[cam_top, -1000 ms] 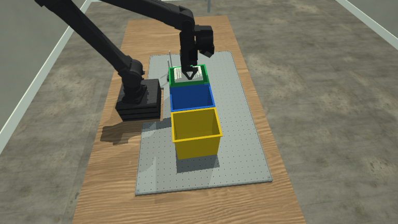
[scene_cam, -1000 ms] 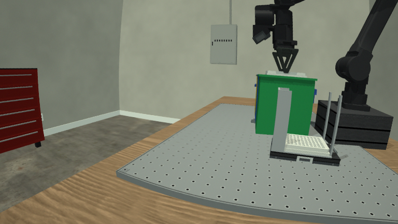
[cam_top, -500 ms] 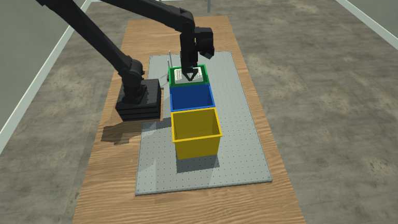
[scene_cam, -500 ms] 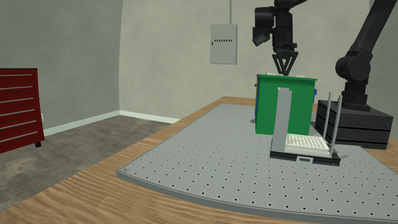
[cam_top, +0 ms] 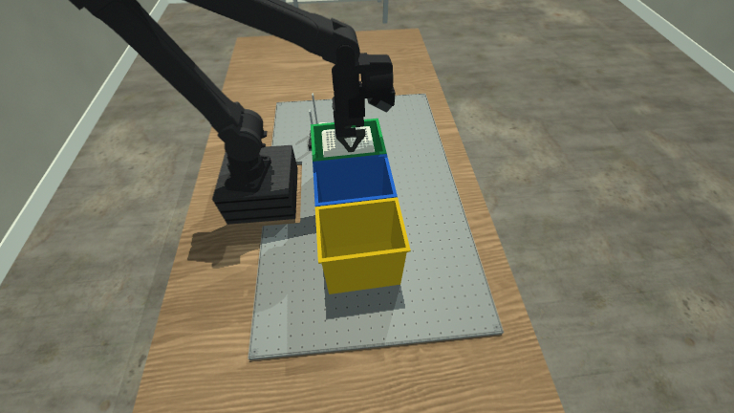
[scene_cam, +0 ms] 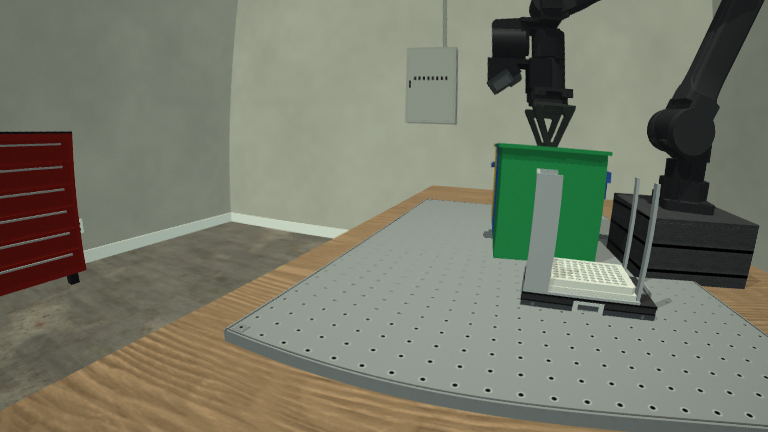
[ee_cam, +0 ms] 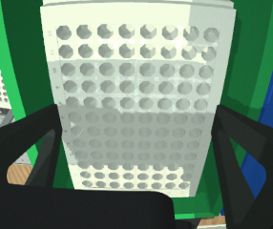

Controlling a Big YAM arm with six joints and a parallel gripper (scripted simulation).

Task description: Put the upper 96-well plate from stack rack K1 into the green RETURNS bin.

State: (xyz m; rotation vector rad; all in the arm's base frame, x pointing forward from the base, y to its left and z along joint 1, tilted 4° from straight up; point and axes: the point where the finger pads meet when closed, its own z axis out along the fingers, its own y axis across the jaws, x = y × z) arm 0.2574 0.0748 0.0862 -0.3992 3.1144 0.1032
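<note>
Now: the green bin 1 cm behind my hand and 9 cm below it. The rest, counted from my hand: grey rack panel (1 cm behind, 18 cm to the left, 10 cm below); grey post (3 cm behind, 23 cm to the left, 10 cm below); blue bin (3 cm ahead, 13 cm to the right, 9 cm below).
</note>
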